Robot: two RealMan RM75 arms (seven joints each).
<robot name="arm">
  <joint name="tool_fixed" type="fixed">
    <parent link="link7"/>
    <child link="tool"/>
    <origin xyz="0 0 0" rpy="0 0 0"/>
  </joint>
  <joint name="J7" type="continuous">
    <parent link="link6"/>
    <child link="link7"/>
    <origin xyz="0 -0.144 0" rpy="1.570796 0 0"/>
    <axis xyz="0 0 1"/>
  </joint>
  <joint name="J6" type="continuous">
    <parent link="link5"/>
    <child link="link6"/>
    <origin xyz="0 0 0" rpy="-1.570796 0 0"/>
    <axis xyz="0 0 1"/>
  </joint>
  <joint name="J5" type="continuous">
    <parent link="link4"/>
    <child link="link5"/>
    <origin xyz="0 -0.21 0" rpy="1.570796 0 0"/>
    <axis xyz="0 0 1"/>
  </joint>
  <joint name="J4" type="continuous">
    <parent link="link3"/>
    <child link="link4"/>
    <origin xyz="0 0 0" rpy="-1.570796 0 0"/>
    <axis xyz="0 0 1"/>
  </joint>
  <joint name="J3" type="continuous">
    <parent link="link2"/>
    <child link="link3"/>
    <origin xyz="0 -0.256 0" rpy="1.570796 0 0"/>
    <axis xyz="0 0 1"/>
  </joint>
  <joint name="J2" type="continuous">
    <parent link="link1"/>
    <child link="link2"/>
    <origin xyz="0 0 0" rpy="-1.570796 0 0"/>
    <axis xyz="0 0 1"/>
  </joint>
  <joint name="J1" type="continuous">
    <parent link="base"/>
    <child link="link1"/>
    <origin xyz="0 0 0.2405" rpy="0 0 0"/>
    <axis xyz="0 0 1"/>
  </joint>
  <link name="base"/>
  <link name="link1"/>
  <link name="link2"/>
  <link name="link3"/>
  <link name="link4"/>
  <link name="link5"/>
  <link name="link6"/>
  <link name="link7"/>
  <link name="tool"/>
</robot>
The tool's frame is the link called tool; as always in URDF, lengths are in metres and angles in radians. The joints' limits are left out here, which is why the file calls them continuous.
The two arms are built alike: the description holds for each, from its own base.
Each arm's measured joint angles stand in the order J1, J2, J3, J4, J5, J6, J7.
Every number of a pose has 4 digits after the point. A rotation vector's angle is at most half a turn.
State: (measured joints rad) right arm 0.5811 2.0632 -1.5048 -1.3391 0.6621 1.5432 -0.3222; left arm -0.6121 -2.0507 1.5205 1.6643 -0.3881 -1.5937 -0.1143
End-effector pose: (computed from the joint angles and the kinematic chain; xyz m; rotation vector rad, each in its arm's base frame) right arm 0.1730 0.3381 -0.0232 -2.5559 1.2125 -0.4403; left arm -0.1249 0.3574 0.0314 -2.1186 -1.2326 0.2724
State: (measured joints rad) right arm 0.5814 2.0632 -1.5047 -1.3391 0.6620 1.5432 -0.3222; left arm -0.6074 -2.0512 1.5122 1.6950 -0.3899 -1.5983 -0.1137
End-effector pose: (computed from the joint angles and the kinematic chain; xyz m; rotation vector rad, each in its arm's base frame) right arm 0.1729 0.3382 -0.0232 -2.5559 1.2122 -0.4402; left arm -0.1205 0.3563 0.0360 -2.1197 -1.2193 0.2451
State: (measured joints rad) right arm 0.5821 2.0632 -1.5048 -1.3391 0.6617 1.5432 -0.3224; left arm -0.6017 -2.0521 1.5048 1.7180 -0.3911 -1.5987 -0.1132
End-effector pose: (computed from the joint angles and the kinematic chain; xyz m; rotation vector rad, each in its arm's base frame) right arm 0.1727 0.3383 -0.0232 -2.5563 1.2108 -0.4404; left arm -0.1177 0.3555 0.0396 -2.1183 -1.2109 0.2212
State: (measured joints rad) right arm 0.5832 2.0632 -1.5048 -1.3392 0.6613 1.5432 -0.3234; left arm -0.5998 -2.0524 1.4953 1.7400 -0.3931 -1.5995 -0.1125
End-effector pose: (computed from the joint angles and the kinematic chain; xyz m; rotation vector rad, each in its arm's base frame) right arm 0.1724 0.3385 -0.0232 -2.5572 1.2078 -0.4407; left arm -0.1141 0.3553 0.0436 -2.1174 -1.2004 0.1955
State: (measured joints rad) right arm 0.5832 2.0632 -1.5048 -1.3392 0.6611 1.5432 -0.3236; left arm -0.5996 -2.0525 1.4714 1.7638 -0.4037 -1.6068 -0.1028
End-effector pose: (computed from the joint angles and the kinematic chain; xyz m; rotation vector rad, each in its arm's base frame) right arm 0.1724 0.3385 -0.0231 -2.5572 1.2075 -0.4409; left arm -0.1104 0.3551 0.0500 -2.1204 -1.1930 0.1645
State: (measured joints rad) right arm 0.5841 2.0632 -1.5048 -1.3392 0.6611 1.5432 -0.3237; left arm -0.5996 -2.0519 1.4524 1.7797 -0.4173 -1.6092 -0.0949
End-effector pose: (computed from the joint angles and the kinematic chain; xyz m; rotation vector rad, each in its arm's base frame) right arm 0.1721 0.3387 -0.0231 -2.5578 1.2062 -0.4408; left arm -0.1074 0.3551 0.0546 -2.1259 -1.1883 0.1370
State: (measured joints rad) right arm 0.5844 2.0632 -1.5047 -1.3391 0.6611 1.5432 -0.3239; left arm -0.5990 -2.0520 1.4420 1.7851 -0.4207 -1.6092 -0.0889
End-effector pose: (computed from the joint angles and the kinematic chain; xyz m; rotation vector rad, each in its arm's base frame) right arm 0.1720 0.3387 -0.0231 -2.5580 1.2057 -0.4407; left arm -0.1069 0.3555 0.0570 -2.1255 -1.1856 0.1258
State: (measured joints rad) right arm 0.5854 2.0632 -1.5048 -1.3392 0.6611 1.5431 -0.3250; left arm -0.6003 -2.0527 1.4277 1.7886 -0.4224 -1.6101 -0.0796
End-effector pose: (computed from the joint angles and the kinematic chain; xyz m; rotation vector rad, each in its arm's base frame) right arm 0.1716 0.3389 -0.0231 -2.5593 1.2028 -0.4406; left arm -0.1065 0.3565 0.0600 -2.1239 -1.1821 0.1154
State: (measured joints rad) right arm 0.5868 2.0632 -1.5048 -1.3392 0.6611 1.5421 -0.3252; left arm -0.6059 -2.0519 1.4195 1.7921 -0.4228 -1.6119 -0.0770
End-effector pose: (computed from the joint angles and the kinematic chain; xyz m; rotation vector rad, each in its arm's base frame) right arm 0.1711 0.3393 -0.0231 -2.5598 1.2002 -0.4393; left arm -0.1047 0.3574 0.0622 -2.1229 -1.1761 0.1071
